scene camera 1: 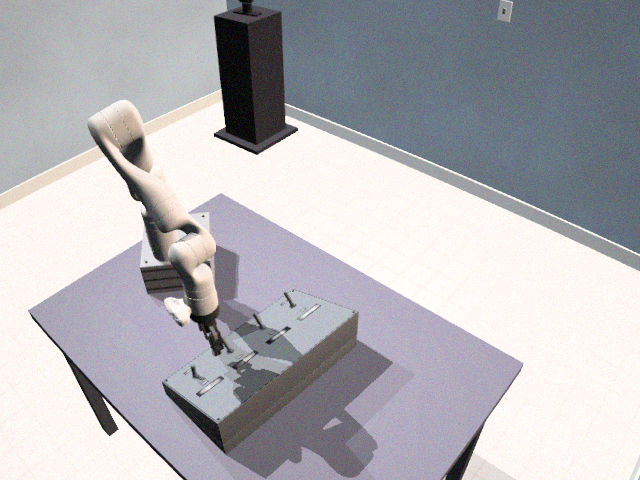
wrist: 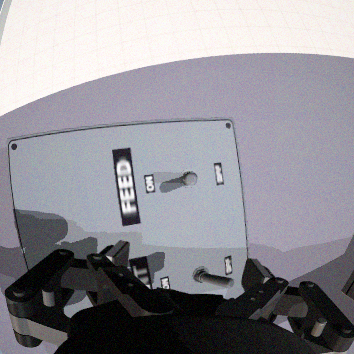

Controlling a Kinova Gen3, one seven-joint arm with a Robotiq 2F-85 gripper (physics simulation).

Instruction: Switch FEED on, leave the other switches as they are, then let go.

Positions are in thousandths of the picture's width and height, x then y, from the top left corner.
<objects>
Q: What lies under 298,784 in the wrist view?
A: My gripper.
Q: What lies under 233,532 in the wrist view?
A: A switch box.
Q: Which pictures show my gripper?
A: Scene camera 1 and the wrist view: all of them.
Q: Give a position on a switch box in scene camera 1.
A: At 365,822
</objects>
